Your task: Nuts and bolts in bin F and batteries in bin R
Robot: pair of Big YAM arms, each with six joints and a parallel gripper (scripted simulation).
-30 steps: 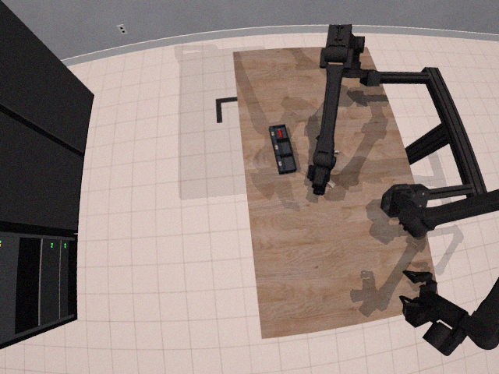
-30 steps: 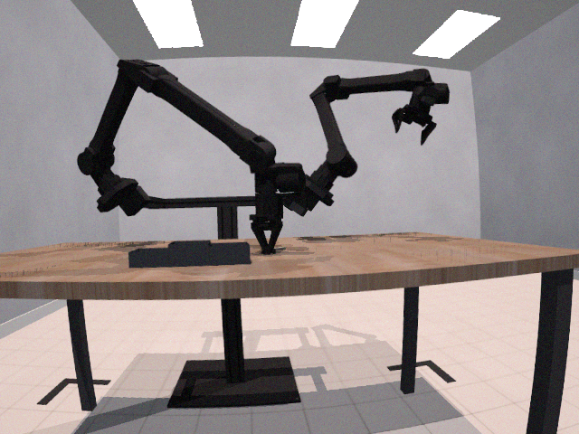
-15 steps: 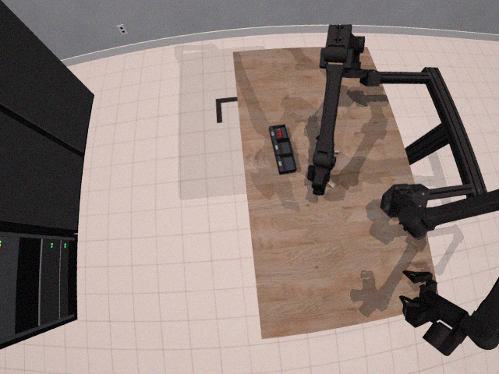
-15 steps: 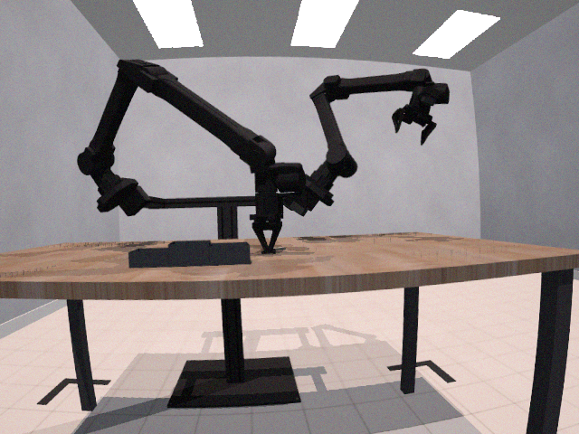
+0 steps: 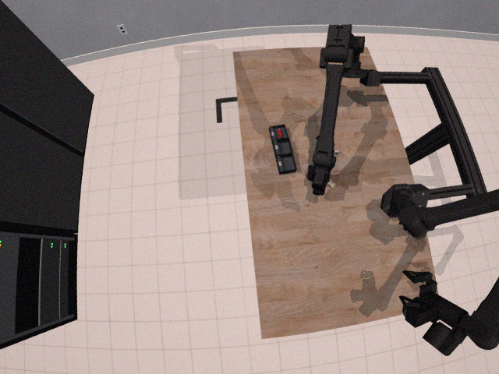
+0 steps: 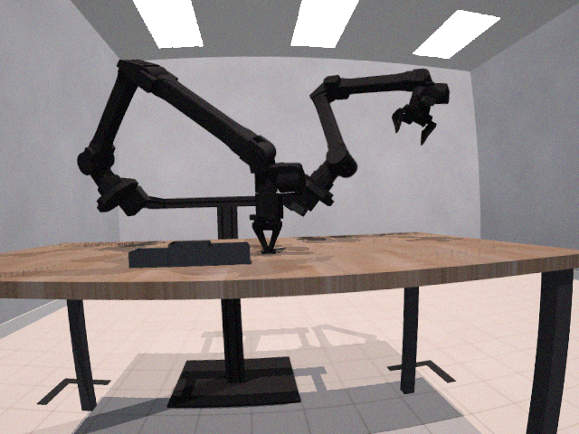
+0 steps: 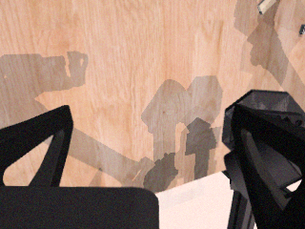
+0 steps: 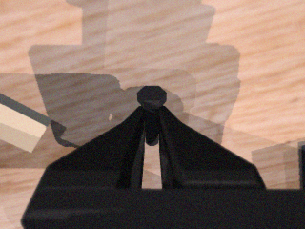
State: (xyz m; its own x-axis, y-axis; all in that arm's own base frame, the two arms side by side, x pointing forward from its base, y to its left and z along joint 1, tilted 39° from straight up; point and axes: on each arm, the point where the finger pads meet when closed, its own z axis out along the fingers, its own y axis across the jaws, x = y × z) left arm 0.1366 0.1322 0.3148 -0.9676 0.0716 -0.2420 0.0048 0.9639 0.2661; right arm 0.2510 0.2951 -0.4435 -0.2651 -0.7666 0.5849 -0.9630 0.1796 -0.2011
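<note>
The black three-compartment bin row lies 180 mm to the right of my right hand, 120 mm ahead of it and 10 mm above it. The rest, counted from my right hand: beige block (80 mm behind, 30 mm to the left, 10 mm below); then silver piece (160 mm behind, 120 mm to the right); then black bolt (10 mm to the left).
</note>
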